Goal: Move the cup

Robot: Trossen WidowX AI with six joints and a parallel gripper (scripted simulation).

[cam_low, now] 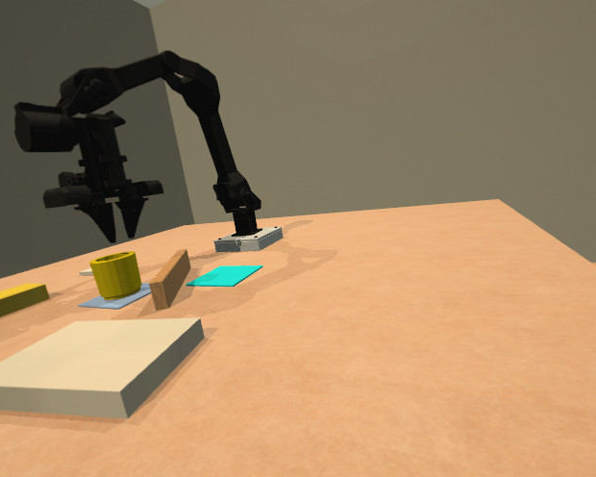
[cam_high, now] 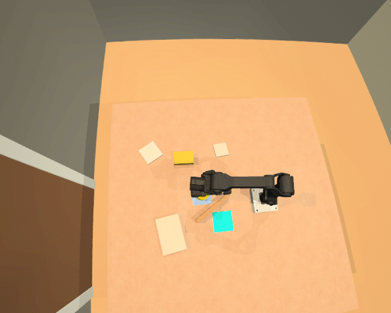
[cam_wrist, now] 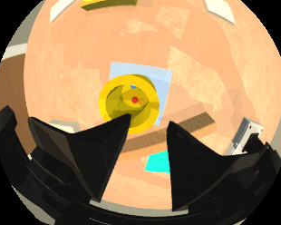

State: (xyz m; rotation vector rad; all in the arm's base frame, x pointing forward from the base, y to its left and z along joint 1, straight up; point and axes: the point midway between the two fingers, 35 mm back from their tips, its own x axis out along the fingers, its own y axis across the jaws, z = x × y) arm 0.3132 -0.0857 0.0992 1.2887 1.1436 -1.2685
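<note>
Right now the yellow cup is 2 cm ahead of my gripper tip and 6 cm below it. From my gripper tip the other things lie so: wooden bar: 2 cm behind, 8 cm to the left, 8 cm below; then red marble: 3 cm ahead, 1 cm to the left, 8 cm below; then light blue pad: 3 cm ahead, 10 cm below.
</note>
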